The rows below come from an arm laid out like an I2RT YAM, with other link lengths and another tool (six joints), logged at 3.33 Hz.
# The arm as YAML. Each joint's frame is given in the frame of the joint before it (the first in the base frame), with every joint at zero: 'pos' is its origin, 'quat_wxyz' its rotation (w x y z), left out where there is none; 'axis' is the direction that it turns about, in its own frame. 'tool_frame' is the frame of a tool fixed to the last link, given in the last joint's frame.
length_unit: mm
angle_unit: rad
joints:
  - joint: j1
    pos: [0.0, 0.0, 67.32]
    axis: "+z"
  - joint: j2
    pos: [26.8, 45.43, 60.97]
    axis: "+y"
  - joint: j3
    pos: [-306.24, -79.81, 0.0]
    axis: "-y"
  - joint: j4
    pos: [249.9, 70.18, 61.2]
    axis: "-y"
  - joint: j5
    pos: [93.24, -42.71, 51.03]
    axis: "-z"
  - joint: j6
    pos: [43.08, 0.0, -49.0]
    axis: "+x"
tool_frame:
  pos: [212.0, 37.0, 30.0]
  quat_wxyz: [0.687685, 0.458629, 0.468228, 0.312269]
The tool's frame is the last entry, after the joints.
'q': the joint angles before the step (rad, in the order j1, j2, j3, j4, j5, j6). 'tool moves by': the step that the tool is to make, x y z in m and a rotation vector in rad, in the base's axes. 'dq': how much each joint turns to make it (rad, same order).
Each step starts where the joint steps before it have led.
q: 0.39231 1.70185 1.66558 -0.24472 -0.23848 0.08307
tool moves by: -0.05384 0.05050 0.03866 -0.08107 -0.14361 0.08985
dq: 0.12883 -0.06034 0.01914 -0.01146 0.07084 -0.12497
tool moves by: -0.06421 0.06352 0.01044 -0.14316 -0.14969 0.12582
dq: 0.16459 -0.01991 0.03256 -0.03502 0.07874 -0.19226
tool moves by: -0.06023 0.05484 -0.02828 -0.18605 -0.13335 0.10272
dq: 0.17033 -0.00019 -0.01676 -0.02417 0.11420 -0.20671
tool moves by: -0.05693 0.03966 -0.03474 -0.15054 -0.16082 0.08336
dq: 0.15966 -0.01829 -0.10850 0.08156 0.12600 -0.19506
